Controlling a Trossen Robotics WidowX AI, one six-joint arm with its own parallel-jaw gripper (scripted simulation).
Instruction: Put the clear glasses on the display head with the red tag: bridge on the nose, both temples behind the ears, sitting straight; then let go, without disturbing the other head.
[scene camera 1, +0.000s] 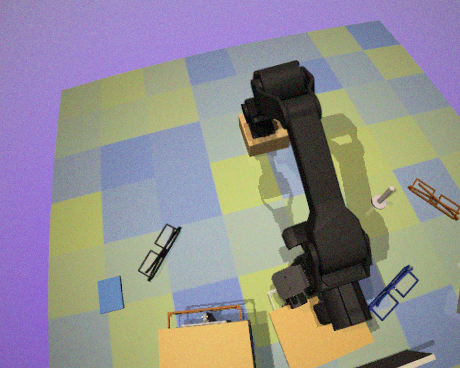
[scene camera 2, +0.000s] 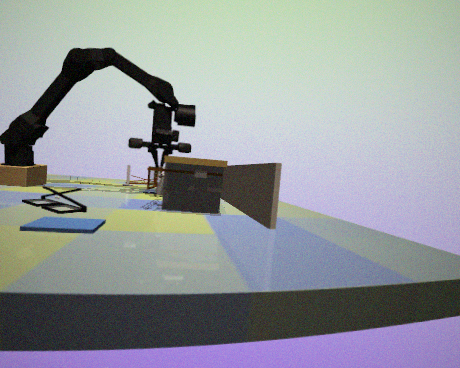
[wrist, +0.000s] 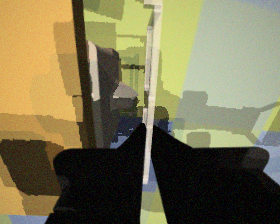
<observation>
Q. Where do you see my gripper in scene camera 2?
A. At 158, 173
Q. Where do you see my gripper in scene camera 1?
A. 308, 278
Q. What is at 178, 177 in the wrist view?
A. My gripper.
</observation>
